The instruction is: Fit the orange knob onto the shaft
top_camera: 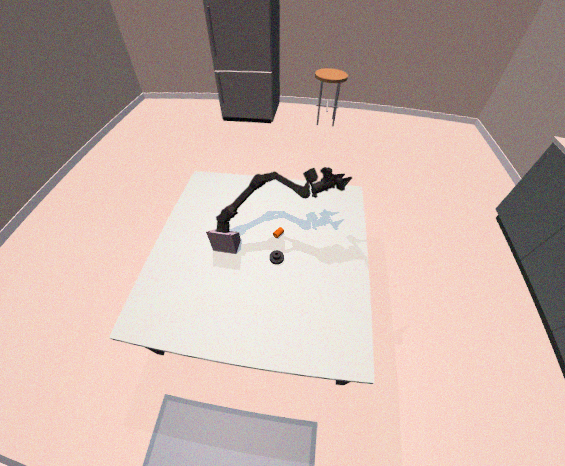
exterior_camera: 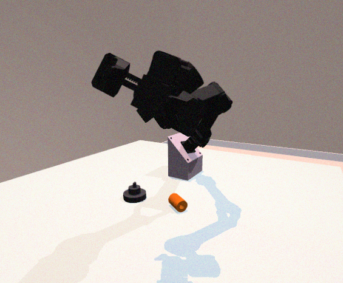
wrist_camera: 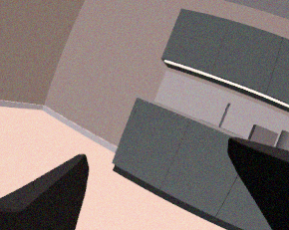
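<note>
Now: gripper tip 330 mm past the orange knob, 200 mm to the left of it and 370 mm above it. The rest, counted from my gripper tip: dark round pedestal (290 mm behind, 360 mm to the right, 360 mm below).
</note>
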